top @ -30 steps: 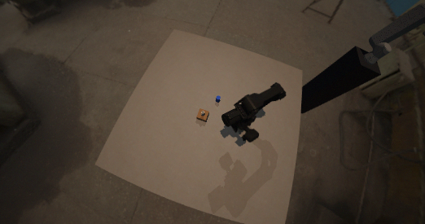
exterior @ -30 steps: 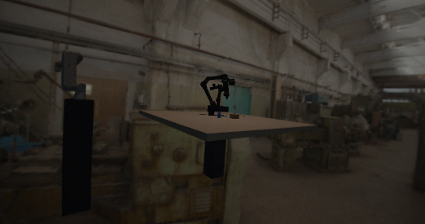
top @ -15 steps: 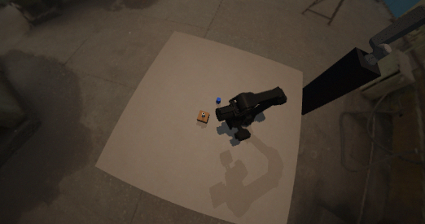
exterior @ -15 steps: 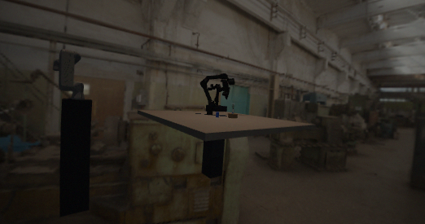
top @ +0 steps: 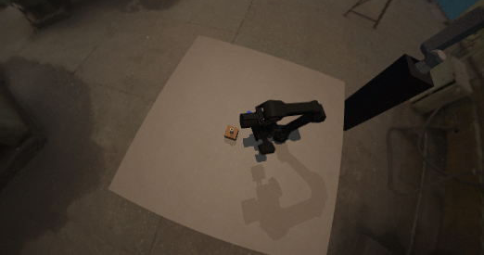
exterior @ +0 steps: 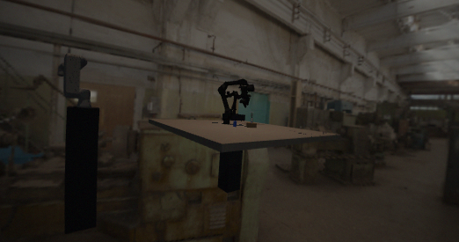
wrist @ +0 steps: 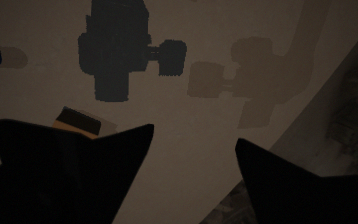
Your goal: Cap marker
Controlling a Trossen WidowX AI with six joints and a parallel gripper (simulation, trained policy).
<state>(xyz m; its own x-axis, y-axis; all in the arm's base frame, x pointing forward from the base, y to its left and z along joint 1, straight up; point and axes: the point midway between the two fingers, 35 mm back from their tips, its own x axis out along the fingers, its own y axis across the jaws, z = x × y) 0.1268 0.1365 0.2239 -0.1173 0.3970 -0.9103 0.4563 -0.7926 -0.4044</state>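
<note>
The blue cap is 22 cm to the right of my gripper tip, 17 cm below it and 10 cm ahead of it. Also, from my gripper tip: orange holder block 17 cm below, 16 cm ahead, 7 cm to the right.
</note>
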